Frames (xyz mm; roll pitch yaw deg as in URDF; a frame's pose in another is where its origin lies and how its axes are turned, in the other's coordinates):
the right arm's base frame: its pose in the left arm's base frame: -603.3 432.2 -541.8 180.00 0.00 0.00
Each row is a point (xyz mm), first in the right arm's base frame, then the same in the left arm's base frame.
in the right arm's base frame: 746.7 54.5 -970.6
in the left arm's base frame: 143.4 377.7 428.8
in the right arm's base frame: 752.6 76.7 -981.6
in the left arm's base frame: 149.3 355.5 439.8
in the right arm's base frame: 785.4 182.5 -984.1
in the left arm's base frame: 182.1 249.7 442.3
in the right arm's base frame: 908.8 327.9 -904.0
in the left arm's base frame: 305.5 104.3 362.2
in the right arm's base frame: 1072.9 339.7 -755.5
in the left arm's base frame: 469.6 92.5 213.7
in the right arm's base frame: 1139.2 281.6 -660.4
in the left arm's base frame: 535.9 150.6 118.6
